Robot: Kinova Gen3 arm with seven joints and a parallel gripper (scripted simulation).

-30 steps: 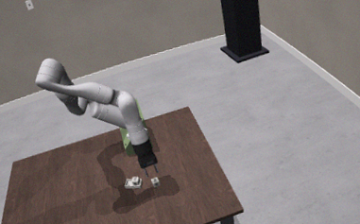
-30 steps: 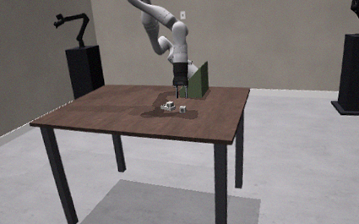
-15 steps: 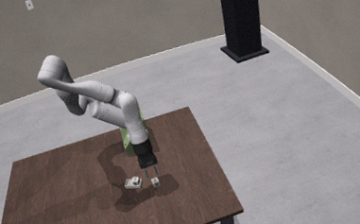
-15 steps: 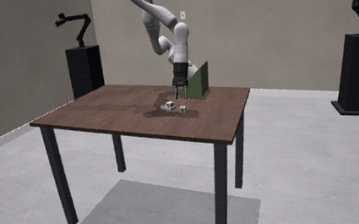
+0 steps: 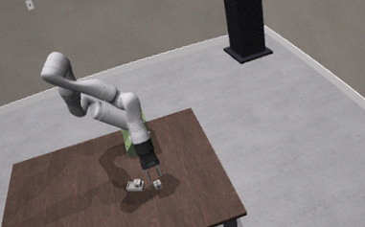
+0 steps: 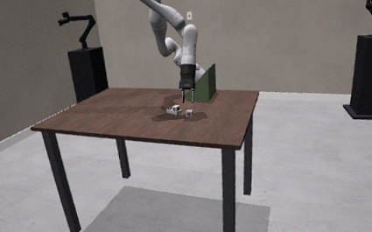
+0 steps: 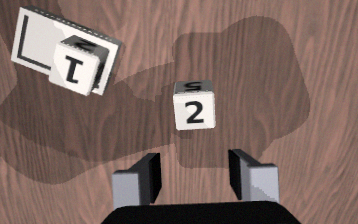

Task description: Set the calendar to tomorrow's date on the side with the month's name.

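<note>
Now: the digit cube 8 cm below my hand and 1 cm behind it. Round my hand: white calendar tray 9 cm to the right, 8 cm below, 6 cm behind; white cube 8 cm to the right, 7 cm below, 5 cm behind.
</note>
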